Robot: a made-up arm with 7 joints. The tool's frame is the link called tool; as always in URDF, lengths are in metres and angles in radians. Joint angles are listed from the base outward. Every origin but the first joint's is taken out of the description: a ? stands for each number. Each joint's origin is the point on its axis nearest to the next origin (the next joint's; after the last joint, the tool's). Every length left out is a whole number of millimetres.
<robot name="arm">
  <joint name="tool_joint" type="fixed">
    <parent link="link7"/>
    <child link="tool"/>
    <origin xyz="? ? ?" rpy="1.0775 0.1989 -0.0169"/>
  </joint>
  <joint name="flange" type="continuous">
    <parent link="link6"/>
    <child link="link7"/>
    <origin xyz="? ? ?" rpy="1.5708 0 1.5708"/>
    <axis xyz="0 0 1"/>
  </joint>
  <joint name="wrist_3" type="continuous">
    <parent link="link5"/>
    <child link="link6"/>
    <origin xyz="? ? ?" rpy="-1.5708 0 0"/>
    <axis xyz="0 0 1"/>
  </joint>
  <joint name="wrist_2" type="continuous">
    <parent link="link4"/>
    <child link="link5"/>
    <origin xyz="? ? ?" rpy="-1.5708 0 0.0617"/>
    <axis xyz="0 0 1"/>
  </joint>
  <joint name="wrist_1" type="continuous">
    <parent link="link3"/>
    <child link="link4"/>
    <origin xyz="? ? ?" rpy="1.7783 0 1.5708"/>
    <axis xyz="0 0 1"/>
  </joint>
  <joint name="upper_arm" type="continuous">
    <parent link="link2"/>
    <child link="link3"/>
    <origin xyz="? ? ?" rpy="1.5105 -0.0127 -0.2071"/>
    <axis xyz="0 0 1"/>
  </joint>
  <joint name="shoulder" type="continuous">
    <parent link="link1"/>
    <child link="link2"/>
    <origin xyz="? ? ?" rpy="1.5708 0 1.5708"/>
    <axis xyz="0 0 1"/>
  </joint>
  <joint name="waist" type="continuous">
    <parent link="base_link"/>
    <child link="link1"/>
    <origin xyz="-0.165 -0.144 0.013" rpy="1.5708 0 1.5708"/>
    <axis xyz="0 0 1"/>
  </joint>
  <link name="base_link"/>
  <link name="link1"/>
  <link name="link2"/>
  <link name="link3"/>
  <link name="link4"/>
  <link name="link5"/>
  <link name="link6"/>
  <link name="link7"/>
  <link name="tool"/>
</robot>
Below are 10 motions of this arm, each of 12 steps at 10 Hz.
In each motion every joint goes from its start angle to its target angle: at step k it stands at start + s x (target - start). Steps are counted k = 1, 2, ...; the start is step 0. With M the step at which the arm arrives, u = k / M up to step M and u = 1 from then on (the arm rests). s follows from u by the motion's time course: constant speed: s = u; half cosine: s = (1 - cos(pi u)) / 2; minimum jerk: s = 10 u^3 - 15 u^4 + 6 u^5.
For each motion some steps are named. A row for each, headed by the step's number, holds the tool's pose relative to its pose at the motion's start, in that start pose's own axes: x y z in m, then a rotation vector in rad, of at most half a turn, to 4 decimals.
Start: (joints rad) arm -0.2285 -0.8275 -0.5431 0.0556 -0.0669 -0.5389 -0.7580
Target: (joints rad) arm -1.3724 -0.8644 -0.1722 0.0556 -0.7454 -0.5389 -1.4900
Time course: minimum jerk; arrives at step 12
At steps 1, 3, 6, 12:
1: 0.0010 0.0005 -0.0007 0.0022 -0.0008 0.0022
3: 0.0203 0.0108 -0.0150 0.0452 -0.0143 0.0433
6: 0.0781 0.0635 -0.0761 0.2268 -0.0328 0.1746
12: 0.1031 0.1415 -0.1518 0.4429 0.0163 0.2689

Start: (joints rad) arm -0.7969 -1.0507 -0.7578 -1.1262 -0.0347 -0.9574 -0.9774
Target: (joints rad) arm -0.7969 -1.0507 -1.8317 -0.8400 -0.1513 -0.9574 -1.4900
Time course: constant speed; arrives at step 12
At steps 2, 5, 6, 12:
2: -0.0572 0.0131 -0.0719 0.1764 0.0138 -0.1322
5: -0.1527 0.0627 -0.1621 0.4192 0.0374 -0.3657
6: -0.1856 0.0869 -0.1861 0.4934 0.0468 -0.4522
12: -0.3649 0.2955 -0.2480 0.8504 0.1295 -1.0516

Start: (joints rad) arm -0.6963 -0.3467 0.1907 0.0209 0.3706 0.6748 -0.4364
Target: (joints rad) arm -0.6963 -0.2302 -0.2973 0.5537 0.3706 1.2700 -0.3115
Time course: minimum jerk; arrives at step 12
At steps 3, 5, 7, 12:
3: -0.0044 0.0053 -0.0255 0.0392 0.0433 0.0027
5: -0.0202 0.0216 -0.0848 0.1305 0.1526 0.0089
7: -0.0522 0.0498 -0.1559 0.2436 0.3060 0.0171
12: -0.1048 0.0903 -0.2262 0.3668 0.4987 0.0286

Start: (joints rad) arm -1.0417 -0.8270 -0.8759 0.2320 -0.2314 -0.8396 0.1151
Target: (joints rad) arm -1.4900 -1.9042 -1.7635 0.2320 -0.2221 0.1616 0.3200
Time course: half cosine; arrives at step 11
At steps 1, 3, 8, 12:
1: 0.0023 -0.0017 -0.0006 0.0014 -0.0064 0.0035
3: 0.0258 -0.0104 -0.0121 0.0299 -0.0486 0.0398
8: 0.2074 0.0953 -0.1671 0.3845 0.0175 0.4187
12: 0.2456 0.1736 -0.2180 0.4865 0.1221 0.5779

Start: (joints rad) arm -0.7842 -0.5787 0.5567 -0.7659 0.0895 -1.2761 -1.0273
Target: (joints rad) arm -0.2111 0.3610 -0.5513 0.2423 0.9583 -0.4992 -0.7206
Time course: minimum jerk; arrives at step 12
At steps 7, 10, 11, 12:
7: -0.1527 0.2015 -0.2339 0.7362 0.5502 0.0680
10: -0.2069 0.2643 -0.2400 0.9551 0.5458 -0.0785
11: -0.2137 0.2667 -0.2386 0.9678 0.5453 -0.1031
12: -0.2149 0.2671 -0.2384 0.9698 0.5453 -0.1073

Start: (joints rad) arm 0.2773 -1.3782 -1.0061 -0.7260 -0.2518 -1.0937 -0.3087
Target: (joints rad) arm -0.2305 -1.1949 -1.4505 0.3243 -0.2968 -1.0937 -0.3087
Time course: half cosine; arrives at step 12
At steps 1, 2, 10, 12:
1: 0.0050 0.0047 -0.0073 0.0181 0.0035 0.0158
2: 0.0187 0.0196 -0.0284 0.0716 0.0133 0.0612
10: 0.0795 0.4050 -0.2081 1.0691 0.0481 0.6105
12: 0.0758 0.4344 -0.2037 1.1476 0.0378 0.6334

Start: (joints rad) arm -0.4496 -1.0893 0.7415 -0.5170 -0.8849 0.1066 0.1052
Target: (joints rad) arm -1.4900 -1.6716 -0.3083 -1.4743 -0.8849 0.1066 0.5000
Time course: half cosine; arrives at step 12
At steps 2, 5, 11, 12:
2: 0.0129 0.0132 -0.0322 0.0823 -0.0094 0.0214
5: 0.0749 0.1229 -0.1682 0.4346 0.0494 0.1848
11: 0.0295 0.4175 -0.3258 0.7787 0.6289 0.7285
12: 0.0242 0.4223 -0.3281 0.7770 0.6515 0.7447

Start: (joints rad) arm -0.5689 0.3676 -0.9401 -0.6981 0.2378 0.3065 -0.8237
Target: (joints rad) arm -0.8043 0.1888 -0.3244 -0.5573 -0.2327 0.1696 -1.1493
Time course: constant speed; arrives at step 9
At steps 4, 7, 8, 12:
4: -0.0083 -0.0089 0.0086 0.1399 -0.3673 -0.1691
7: -0.0023 -0.0084 0.0138 0.2536 -0.6480 -0.2650
8: 0.0021 -0.0072 0.0164 0.2930 -0.7417 -0.2908
12: 0.0074 -0.0057 0.0196 0.3331 -0.8353 -0.3135

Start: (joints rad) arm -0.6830 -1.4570 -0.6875 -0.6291 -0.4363 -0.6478 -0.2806
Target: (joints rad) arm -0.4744 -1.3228 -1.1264 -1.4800 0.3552 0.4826 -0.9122
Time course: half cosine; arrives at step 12
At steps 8, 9, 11, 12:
8: -0.4556 0.1729 0.3683 -1.0141 0.2743 -1.2567
9: -0.4453 0.2471 0.4199 -1.2099 0.3413 -1.3451
11: -0.4012 0.3360 0.4720 -1.4699 0.4373 -1.4061
12: -0.3931 0.3470 0.4775 -1.5051 0.4508 -1.4095

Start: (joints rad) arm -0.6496 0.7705 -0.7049 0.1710 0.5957 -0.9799 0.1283
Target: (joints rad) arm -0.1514 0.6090 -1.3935 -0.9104 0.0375 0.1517 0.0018
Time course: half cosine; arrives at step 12
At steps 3, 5, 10, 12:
3: -0.0937 -0.0041 -0.0957 0.2283 -0.0157 -0.2624
5: -0.2019 0.0951 -0.2501 0.6306 0.0273 -0.5939
10: -0.2949 0.6027 -0.2857 1.7037 0.6295 -0.8968
12: -0.3065 0.6476 -0.2469 1.8080 0.7543 -0.8693

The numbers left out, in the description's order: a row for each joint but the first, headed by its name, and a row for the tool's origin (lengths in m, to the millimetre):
tool: 0.042 -0.09 0
flange: -0.413 0.072 0
wrist_3: -0.022 -0.019 0
wrist_2: 0.021 0.031 0
wrist_1: 0.006 -0.051 0
upper_arm: -0.056 -0.001 0
shoulder: 0.014 0.01 0

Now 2 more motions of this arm.
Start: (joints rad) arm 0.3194 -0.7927 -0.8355 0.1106 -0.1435 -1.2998 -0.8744
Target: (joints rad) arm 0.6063 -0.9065 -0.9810 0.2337 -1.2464 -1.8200 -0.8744
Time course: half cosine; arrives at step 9
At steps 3, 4, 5, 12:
3: 0.0202 0.0198 -0.0178 0.2049 -0.3265 -0.0549
4: 0.0419 0.0342 -0.0165 0.3317 -0.5481 -0.0721
5: 0.0669 0.0482 -0.0021 0.4594 -0.7897 -0.0768
12: 0.1041 0.0661 0.0781 0.7279 -1.3819 -0.0459

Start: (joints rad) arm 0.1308 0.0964 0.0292 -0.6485 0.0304 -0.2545 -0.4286
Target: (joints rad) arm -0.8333 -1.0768 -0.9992 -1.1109 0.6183 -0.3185 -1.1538
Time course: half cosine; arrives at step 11
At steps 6, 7, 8, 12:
6: 0.0101 -0.0063 0.0329 0.1886 -0.8058 -0.2986
7: 0.0484 0.0069 0.0548 0.2595 -0.9966 -0.2705
8: 0.0880 0.0247 0.0857 0.3266 -1.1587 -0.2117
12: 0.1460 0.0644 0.1513 0.4282 -1.3794 -0.0693

